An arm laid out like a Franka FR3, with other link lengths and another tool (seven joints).
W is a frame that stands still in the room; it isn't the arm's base.
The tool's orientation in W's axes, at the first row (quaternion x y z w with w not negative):
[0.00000, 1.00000, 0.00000, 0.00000]
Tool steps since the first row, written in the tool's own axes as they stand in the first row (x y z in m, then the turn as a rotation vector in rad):
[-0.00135, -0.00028, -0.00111, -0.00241, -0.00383, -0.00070]
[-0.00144, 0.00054, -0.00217, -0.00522, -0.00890, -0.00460]
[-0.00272, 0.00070, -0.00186, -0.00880, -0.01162, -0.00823]
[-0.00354, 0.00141, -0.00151, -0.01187, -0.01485, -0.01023]
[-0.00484, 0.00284, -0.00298, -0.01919, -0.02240, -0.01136]
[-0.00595, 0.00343, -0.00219, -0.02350, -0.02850, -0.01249]
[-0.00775, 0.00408, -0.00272, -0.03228, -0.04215, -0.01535]
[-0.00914, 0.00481, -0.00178, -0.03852, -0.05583, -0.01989]
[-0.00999, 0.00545, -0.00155, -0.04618, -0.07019, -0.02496]
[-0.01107, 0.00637, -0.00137, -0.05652, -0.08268, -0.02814]
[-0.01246, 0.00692, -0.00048, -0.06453, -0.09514, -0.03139]
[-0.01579, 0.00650, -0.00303, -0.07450, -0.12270, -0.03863]
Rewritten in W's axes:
[0.00135, -0.00028, 0.00111, 0.00241, -0.00383, 0.00070]
[0.00144, 0.00054, 0.00217, 0.00522, -0.00890, 0.00460]
[0.00272, 0.00070, 0.00186, 0.00880, -0.01162, 0.00823]
[0.00354, 0.00141, 0.00151, 0.01187, -0.01485, 0.01023]
[0.00484, 0.00284, 0.00298, 0.01919, -0.02240, 0.01136]
[0.00595, 0.00343, 0.00219, 0.02350, -0.02850, 0.01249]
[0.00775, 0.00408, 0.00272, 0.03228, -0.04215, 0.01535]
[0.00914, 0.00481, 0.00178, 0.03852, -0.05583, 0.01989]
[0.00999, 0.00545, 0.00155, 0.04618, -0.07019, 0.02496]
[0.01107, 0.00637, 0.00137, 0.05652, -0.08268, 0.02814]
[0.01246, 0.00692, 0.00048, 0.06453, -0.09514, 0.03139]
[0.01579, 0.00650, 0.00303, 0.07450, -0.12270, 0.03863]

